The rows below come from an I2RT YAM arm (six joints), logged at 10 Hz.
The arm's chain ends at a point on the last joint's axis. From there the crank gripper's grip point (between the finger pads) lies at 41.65 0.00 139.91 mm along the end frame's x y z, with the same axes.
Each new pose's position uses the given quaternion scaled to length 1; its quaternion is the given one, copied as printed.
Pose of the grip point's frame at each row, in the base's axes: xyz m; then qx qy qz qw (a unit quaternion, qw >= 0):
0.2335, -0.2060, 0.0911, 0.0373, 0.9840, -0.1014, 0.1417
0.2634, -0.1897, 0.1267, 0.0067, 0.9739, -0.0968, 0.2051
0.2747, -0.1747, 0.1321, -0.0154, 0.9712, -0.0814, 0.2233
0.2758, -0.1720, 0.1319, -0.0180, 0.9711, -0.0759, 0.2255
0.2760, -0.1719, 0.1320, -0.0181, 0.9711, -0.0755, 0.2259
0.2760, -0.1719, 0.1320, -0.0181, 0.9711, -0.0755, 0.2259
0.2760, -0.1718, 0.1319, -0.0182, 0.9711, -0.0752, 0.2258
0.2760, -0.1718, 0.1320, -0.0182, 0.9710, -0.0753, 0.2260
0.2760, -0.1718, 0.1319, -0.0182, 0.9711, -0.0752, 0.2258
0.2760, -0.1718, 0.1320, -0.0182, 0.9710, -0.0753, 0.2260
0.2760, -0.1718, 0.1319, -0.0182, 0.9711, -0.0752, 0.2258
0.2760, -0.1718, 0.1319, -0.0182, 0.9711, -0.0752, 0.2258
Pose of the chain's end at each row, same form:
0.2354, -0.1785, 0.2344, 0.0373, 0.9840, -0.1014, 0.1417
0.2458, -0.1618, 0.2689, 0.0067, 0.9739, -0.0968, 0.2051
0.2511, -0.1508, 0.2742, -0.0154, 0.9712, -0.0814, 0.2233
0.2515, -0.1496, 0.2741, -0.0180, 0.9711, -0.0759, 0.2255
0.2516, -0.1496, 0.2742, -0.0181, 0.9711, -0.0755, 0.2259
0.2516, -0.1496, 0.2742, -0.0181, 0.9711, -0.0755, 0.2259
0.2516, -0.1496, 0.2741, -0.0182, 0.9711, -0.0752, 0.2258
0.2516, -0.1496, 0.2742, -0.0182, 0.9710, -0.0753, 0.2260
0.2516, -0.1496, 0.2741, -0.0182, 0.9711, -0.0752, 0.2258
0.2516, -0.1496, 0.2742, -0.0182, 0.9710, -0.0753, 0.2260
0.2516, -0.1496, 0.2741, -0.0182, 0.9711, -0.0752, 0.2258
0.2516, -0.1496, 0.2741, -0.0182, 0.9711, -0.0752, 0.2258

